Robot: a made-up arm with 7 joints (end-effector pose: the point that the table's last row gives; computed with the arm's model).
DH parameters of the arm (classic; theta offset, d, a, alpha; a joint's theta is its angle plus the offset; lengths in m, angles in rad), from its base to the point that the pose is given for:
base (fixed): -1.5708 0.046 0 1.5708
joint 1: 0 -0.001 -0.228 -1.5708
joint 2: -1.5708 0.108 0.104 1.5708
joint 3: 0 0.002 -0.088 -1.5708
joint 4: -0.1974 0 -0.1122 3.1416
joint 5: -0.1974 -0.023 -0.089 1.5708
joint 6: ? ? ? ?
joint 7: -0.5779 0 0.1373 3.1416
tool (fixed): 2.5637 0.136 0 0
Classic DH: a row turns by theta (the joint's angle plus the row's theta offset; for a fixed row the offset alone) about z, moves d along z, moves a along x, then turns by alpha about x.
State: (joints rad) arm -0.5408 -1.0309 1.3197 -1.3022 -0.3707 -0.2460 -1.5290
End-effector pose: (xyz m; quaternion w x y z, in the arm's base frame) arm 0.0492 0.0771 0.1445 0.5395 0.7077 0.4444 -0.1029
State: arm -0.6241 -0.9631 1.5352 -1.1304 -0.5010 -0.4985 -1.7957
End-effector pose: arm 0.0410 0.1245 0.0559 0.3041 0.9017 0.3031 0.0519
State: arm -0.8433 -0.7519 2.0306 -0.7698 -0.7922 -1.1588 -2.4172
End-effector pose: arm 0.0074 0.4157 0.1275 0.4306 -0.9023 0.0124 0.0175
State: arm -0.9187 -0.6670 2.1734 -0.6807 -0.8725 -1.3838 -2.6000
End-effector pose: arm -0.0221 0.4613 0.2374 0.5997 -0.7853 0.0350 0.1498
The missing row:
joint 6: 0 -0.191 0.261 -1.5708
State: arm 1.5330 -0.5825 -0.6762 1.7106 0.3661 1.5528 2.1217
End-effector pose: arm -0.0397 -0.2109 -0.3814 0.9211 0.0551 -0.3795 0.0680
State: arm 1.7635 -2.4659 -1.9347 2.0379 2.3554 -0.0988 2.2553
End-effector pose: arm 0.5136 0.0569 -0.0077 0.2685 -0.4066 0.7853 -0.3821
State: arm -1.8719 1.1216 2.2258 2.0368 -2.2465 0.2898 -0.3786
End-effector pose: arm -0.3852 0.0606 0.2561 0.9684 -0.2155 0.0581 0.1114
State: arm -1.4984 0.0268 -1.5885 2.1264 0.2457 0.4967 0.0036
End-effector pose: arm -0.0609 -0.1392 0.0619 0.4920 -0.1045 -0.8499 0.1569
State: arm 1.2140 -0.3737 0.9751 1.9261 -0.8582 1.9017 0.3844
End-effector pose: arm -0.4412 0.0843 -0.3391 0.7174 0.6899 -0.0257 0.0931
